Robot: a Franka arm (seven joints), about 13 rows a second.
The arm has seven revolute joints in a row. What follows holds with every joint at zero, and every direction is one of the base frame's.
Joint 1 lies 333.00 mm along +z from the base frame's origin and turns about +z.
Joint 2 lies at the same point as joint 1 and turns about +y.
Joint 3 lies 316.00 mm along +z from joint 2 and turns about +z.
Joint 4 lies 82.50 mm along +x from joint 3 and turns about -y.
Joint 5 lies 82.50 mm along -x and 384.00 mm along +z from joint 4 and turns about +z.
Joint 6 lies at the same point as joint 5 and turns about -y.
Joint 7 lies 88.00 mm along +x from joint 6 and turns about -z.
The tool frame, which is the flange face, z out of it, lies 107.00 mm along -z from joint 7; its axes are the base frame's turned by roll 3.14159, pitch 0.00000 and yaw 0.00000 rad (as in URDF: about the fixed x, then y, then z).
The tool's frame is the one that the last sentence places.
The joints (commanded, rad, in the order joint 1, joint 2, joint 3, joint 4, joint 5, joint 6, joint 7), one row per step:
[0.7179, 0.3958, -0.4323, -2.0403, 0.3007, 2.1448, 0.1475]
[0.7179, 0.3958, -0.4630, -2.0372, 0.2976, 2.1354, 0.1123]
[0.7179, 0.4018, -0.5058, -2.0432, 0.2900, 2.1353, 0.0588]
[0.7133, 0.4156, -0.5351, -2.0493, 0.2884, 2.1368, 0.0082]
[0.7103, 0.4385, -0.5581, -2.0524, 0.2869, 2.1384, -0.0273]
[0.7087, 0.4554, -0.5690, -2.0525, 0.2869, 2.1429, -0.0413]
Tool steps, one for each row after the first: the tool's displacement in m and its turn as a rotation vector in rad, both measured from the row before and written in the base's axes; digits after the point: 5 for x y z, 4 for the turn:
[0.00521, -0.01585, 0.00334, -0.0023, -0.0022, 0.0089]
[0.00440, -0.02429, -0.00115, -0.0103, -0.0014, 0.0169]
[0.00186, -0.01993, -0.00591, -0.0079, 0.0074, 0.0175]
[0.00064, -0.01589, -0.00953, -0.0148, 0.0133, 0.0109]
[0.00060, -0.00786, -0.00655, -0.0110, 0.0058, 0.0022]

